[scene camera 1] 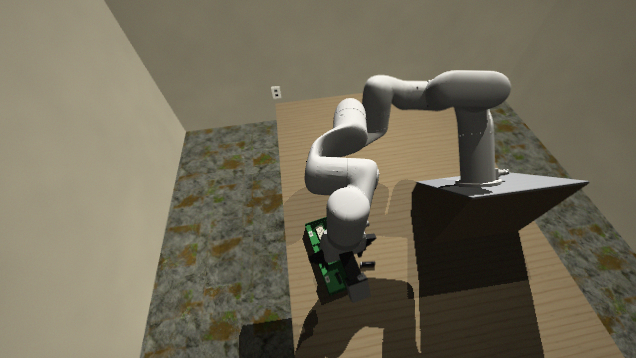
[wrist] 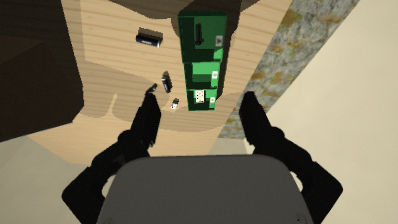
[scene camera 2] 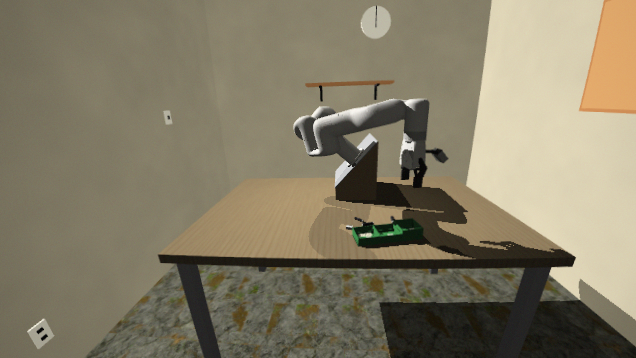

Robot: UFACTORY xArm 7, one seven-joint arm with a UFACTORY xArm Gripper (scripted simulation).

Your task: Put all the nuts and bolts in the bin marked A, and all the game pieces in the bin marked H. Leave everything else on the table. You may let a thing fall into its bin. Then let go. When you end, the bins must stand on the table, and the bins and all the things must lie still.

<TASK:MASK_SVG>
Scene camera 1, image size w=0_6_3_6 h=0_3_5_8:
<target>my gripper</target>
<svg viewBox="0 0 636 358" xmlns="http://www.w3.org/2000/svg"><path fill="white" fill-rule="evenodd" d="M325 230L320 239L321 250L309 256L309 262L321 264L322 267L325 265L325 269L328 270L329 265L327 263L341 260L347 278L344 279L351 302L355 303L371 297L368 279L360 271L354 254L357 254L359 258L362 257L363 252L361 251L365 251L366 247L372 244L376 239L375 234L365 234L364 232L359 247L349 252L333 247L327 238L327 230Z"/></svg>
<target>green bin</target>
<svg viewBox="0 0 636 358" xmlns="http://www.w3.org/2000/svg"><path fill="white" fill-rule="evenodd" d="M341 260L328 263L328 270L322 267L321 264L318 264L329 296L347 290L344 279L347 278ZM327 217L305 224L314 253L321 250L320 239L315 227L322 225L323 230L327 230Z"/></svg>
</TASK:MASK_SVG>
